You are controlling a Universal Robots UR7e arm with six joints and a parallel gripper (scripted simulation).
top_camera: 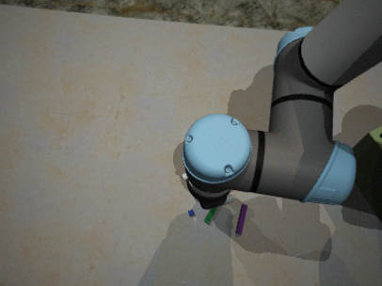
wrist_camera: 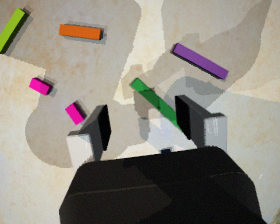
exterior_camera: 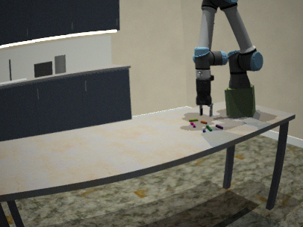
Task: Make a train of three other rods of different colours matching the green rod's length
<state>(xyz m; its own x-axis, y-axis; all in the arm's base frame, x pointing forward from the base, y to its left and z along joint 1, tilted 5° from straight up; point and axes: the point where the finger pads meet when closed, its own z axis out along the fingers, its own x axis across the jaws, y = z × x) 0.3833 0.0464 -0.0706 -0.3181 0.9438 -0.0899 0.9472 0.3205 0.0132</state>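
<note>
Now: hand 5 cm short of the blue rod, 4 cm to the right of it and 8 cm above it. From my hand the other things lie so: purple rod 5 cm behind, 5 cm to the left, 8 cm below; orange rod 5 cm behind, 7 cm to the right, 8 cm below; green rod 3 cm to the left, 8 cm below.
</note>
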